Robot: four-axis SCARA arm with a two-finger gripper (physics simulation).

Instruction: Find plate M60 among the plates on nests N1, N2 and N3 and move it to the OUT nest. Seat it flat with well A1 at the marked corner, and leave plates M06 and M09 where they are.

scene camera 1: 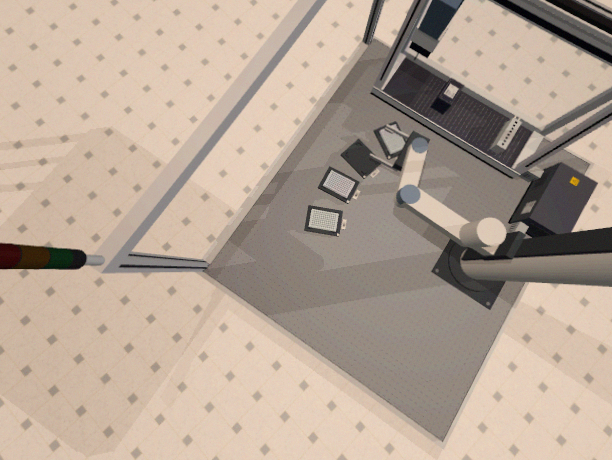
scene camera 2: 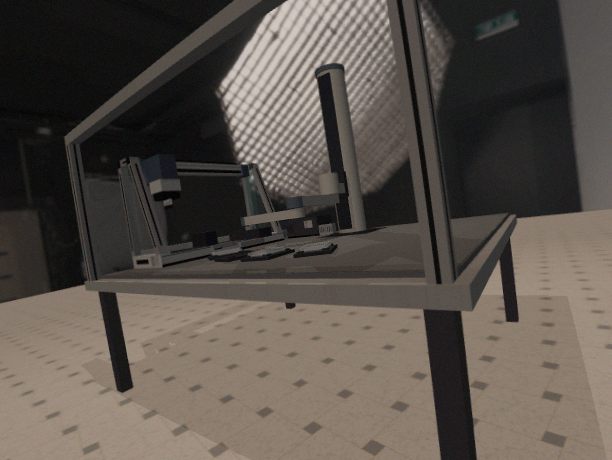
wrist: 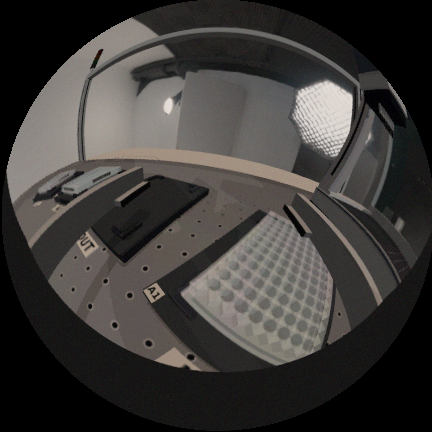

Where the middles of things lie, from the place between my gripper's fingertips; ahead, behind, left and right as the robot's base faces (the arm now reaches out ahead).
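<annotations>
You'd find the nest N3 [wrist: 194, 331] 4 cm below my hand, 7 cm to the right of it and 6 cm behind it. The dark OUT tray [scene camera 1: 357, 155] is also 4 cm below my hand, and it's 10 cm to the left of it and 1 cm ahead of it.
</annotations>
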